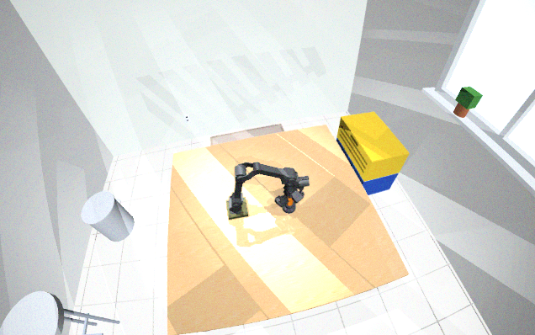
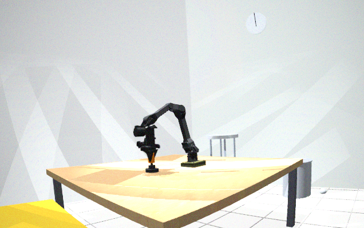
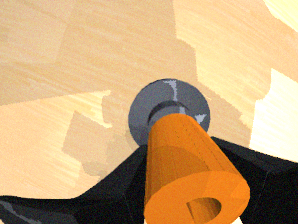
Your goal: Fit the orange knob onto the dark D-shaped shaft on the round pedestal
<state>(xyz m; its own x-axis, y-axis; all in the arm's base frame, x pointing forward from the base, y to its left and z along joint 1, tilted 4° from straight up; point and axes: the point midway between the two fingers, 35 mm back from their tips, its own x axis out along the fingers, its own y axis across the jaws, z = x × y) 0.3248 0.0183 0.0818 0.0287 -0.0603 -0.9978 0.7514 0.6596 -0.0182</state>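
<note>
Right now my gripper tip is 40 mm above the dark shaft. The rest, counted from my gripper tip: orange knob: 20 mm above.
</note>
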